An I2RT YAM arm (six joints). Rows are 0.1 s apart.
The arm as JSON. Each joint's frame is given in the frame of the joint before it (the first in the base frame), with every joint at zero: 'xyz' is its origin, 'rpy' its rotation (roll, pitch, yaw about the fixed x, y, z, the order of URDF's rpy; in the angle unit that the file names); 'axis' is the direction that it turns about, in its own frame. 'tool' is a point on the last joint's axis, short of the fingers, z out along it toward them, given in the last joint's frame.
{
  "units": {
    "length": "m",
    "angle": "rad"
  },
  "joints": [
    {
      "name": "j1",
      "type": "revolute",
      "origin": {
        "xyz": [
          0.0,
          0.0,
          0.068
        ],
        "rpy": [
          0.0,
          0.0,
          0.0
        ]
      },
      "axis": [
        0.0,
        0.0,
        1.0
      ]
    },
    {
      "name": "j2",
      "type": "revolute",
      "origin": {
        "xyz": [
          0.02,
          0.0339,
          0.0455
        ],
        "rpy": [
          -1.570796,
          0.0,
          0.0
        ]
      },
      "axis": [
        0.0,
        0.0,
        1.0
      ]
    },
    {
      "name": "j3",
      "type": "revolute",
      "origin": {
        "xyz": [
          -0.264,
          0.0,
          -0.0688
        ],
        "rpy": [
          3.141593,
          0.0,
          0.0
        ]
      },
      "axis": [
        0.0,
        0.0,
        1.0
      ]
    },
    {
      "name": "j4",
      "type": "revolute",
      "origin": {
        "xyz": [
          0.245,
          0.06,
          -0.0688
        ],
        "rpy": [
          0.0,
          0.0,
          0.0
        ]
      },
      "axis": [
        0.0,
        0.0,
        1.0
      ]
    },
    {
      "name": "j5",
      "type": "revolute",
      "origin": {
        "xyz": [
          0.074,
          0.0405,
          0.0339
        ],
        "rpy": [
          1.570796,
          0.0,
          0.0
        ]
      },
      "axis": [
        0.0,
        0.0,
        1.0
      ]
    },
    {
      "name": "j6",
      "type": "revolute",
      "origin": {
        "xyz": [
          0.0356,
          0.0,
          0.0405
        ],
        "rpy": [
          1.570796,
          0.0,
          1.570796
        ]
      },
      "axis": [
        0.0,
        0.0,
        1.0
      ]
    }
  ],
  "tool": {
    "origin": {
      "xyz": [
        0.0,
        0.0,
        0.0
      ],
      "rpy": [
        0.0,
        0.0,
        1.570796
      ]
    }
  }
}
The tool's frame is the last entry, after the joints.
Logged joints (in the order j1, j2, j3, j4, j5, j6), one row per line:
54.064 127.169 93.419 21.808 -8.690 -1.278
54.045 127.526 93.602 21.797 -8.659 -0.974
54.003 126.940 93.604 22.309 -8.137 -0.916
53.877 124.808 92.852 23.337 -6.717 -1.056
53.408 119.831 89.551 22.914 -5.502 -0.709
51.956 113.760 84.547 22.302 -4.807 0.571
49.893 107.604 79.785 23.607 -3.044 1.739
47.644 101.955 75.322 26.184 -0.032 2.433
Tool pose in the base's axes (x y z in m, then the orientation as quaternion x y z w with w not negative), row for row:
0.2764 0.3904 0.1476 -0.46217 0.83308 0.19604 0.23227
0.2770 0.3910 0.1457 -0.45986 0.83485 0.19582 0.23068
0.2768 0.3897 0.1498 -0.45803 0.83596 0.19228 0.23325
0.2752 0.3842 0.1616 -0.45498 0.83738 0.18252 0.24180
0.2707 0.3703 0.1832 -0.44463 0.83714 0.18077 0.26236
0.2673 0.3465 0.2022 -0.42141 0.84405 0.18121 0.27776
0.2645 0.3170 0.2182 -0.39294 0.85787 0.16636 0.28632
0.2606 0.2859 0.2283 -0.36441 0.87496 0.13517 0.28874
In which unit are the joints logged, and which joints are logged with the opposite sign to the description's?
The joints are logged in degrees. Opposite sign: j4.
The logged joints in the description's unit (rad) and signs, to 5 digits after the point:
0.94359 2.21952 1.63047 -0.38062 -0.15167 -0.02231
0.94326 2.22575 1.63366 -0.38043 -0.15113 -0.01700
0.94253 2.21552 1.63370 -0.38937 -0.14202 -0.01599
0.94033 2.17831 1.62057 -0.40731 -0.11723 -0.01843
0.93215 2.09145 1.56296 -0.39992 -0.09603 -0.01237
0.90680 1.98549 1.47562 -0.38924 -0.08390 0.00997
0.87080 1.87804 1.39251 -0.41202 -0.05313 0.03035
0.83154 1.77945 1.31462 -0.45700 -0.00056 0.04246

